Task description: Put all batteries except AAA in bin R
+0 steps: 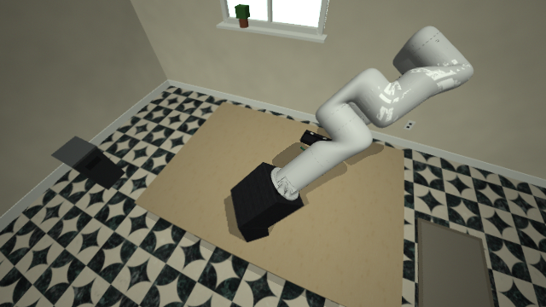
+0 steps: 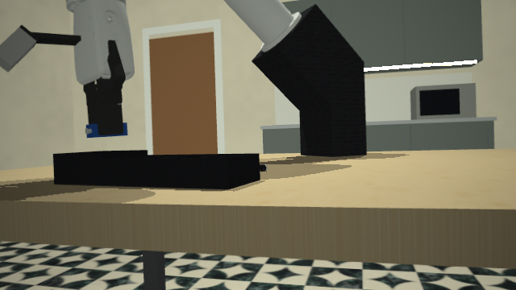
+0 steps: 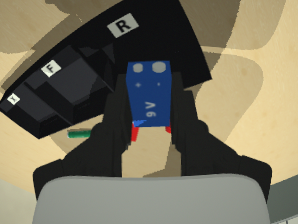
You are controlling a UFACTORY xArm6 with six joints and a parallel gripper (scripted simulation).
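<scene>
The blue block battery lies 10 mm to the right of my hand, 10 mm below it and 10 mm ahead of it. Round my hand: red battery 100 mm behind, 70 mm below, 50 mm to the left; then black bin 80 mm to the left, 60 mm below, 20 mm ahead; then red thing 90 mm to the left, 80 mm below, 70 mm behind.
</scene>
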